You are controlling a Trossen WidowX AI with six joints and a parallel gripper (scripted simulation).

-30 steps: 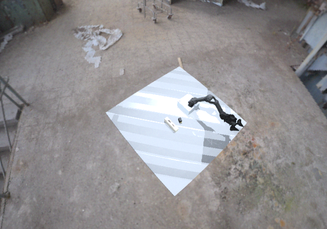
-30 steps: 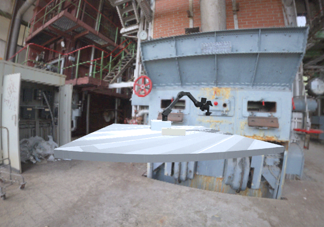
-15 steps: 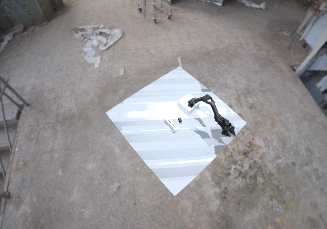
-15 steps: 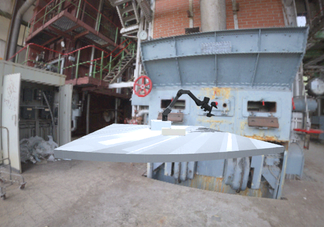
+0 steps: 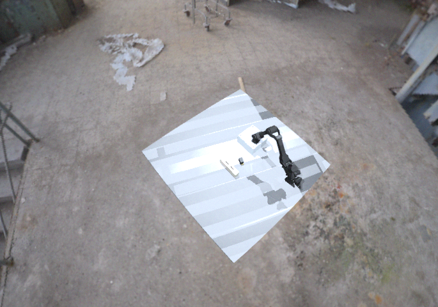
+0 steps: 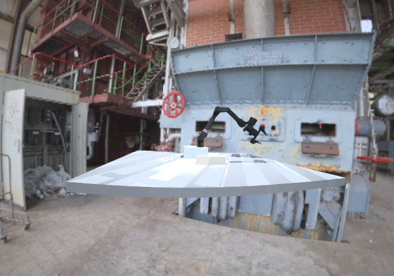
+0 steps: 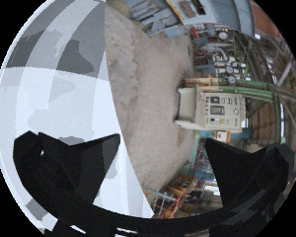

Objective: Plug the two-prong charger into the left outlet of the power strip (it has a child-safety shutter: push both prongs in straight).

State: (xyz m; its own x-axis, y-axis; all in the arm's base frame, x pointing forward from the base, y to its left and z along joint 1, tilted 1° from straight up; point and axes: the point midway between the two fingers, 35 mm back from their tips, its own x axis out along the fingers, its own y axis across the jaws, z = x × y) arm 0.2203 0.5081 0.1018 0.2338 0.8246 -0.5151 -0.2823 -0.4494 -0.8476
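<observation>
The black two-prong charger is 530 mm to the right of my gripper tip and 160 mm below it.
</observation>
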